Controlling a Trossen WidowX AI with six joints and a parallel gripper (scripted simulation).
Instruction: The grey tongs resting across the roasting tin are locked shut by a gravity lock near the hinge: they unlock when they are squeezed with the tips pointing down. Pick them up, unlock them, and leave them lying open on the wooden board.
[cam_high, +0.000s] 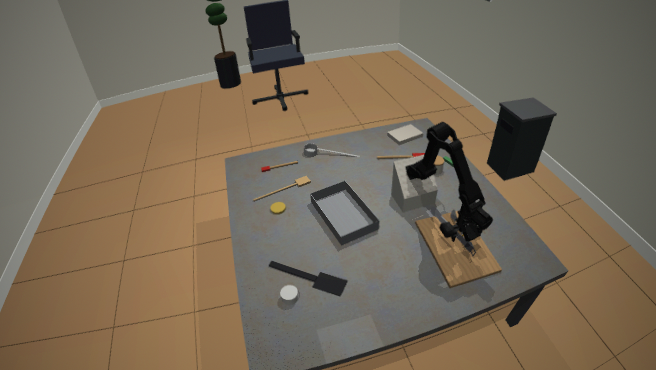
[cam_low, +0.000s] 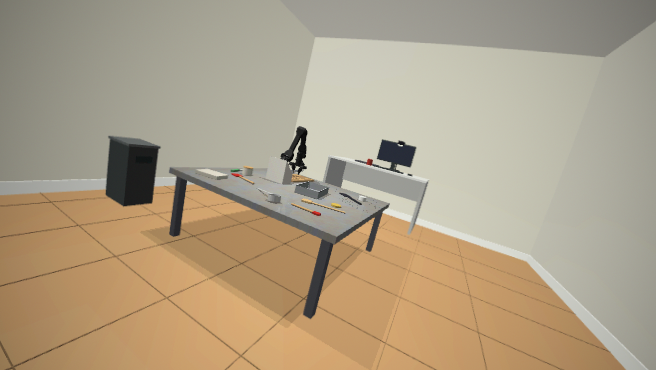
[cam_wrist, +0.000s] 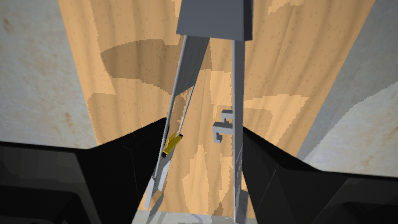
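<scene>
Right now the wooden board is 40 mm below my gripper tip. The rest, counted from my gripper tip: black spatula (610 mm ahead, 80 mm to the right, 40 mm below); then white puck (710 mm ahead, 30 mm below, 20 mm to the right); then grey roasting tin (380 mm ahead, 350 mm to the right, 20 mm below).
</scene>
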